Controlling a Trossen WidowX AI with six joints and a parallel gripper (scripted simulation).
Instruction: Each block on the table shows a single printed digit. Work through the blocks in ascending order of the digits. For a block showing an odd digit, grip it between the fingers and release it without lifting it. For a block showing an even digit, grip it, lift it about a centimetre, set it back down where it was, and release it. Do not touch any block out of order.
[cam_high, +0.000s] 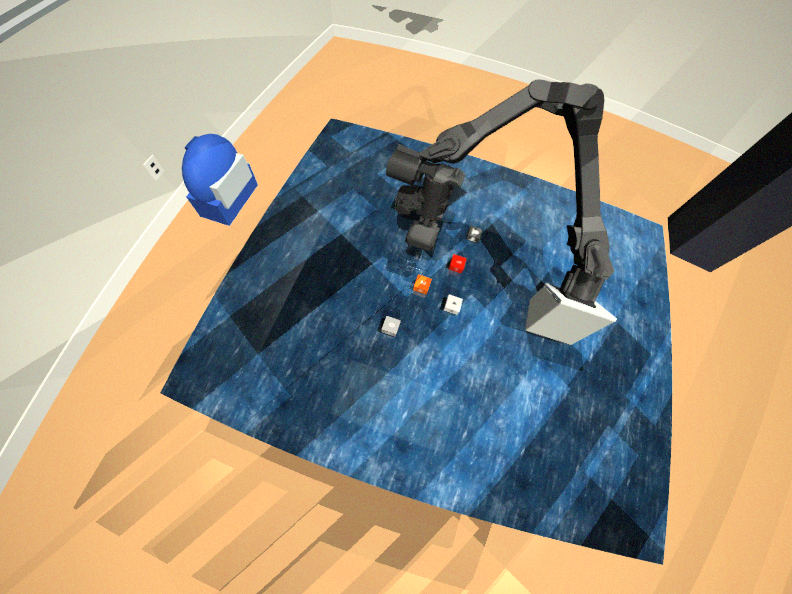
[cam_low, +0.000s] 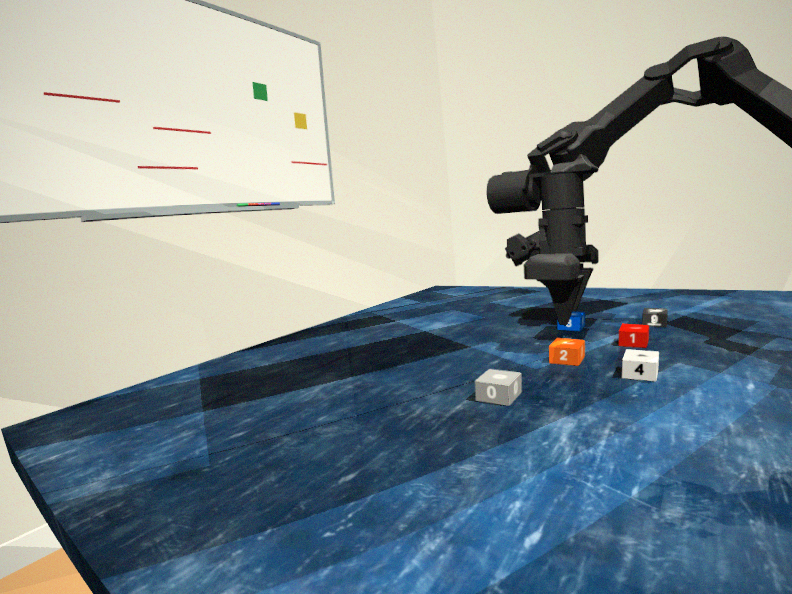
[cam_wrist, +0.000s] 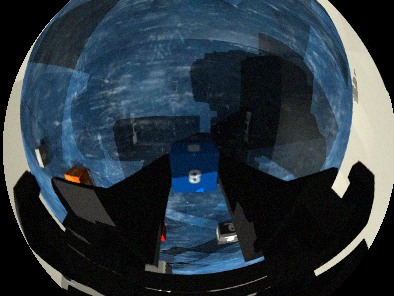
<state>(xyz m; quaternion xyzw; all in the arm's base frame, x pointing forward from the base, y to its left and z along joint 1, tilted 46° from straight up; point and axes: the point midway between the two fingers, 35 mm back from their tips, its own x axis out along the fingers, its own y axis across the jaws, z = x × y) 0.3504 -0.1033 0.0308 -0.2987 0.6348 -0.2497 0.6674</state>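
Right now the blue block is 1 cm behind my gripper tip. Also, from my gripper tip: red block 10 cm behind, 5 cm to the left; dark grey block 11 cm behind, 5 cm to the right; orange block 13 cm to the left, 4 cm behind.
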